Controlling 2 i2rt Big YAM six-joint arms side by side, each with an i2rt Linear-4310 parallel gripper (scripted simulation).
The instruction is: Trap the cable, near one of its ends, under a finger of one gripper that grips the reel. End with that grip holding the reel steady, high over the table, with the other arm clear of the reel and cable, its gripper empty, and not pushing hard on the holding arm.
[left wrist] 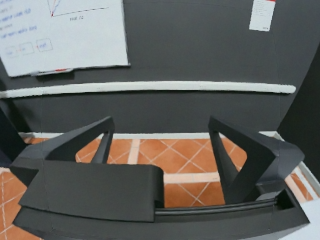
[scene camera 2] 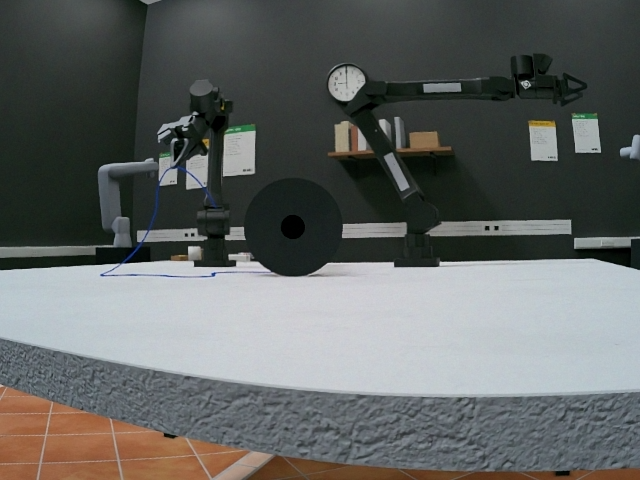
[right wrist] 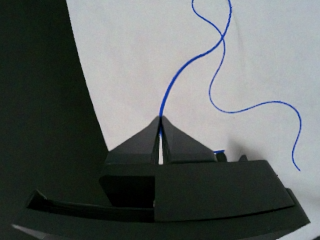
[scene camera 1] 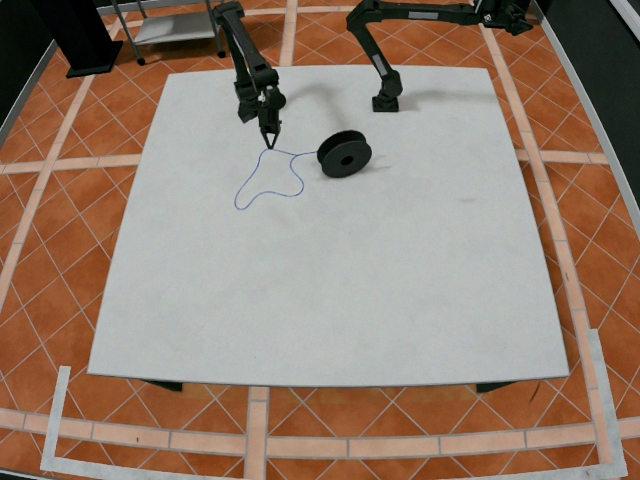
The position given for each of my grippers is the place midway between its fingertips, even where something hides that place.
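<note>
My left gripper is visible at (scene camera 2: 584,90) and (left wrist: 161,121); my right gripper at (scene camera 2: 172,168) and (right wrist: 160,121). A black reel is visible at (scene camera 2: 293,227) and (scene camera 1: 353,153). In the left wrist view the reel is out of frame.
</note>
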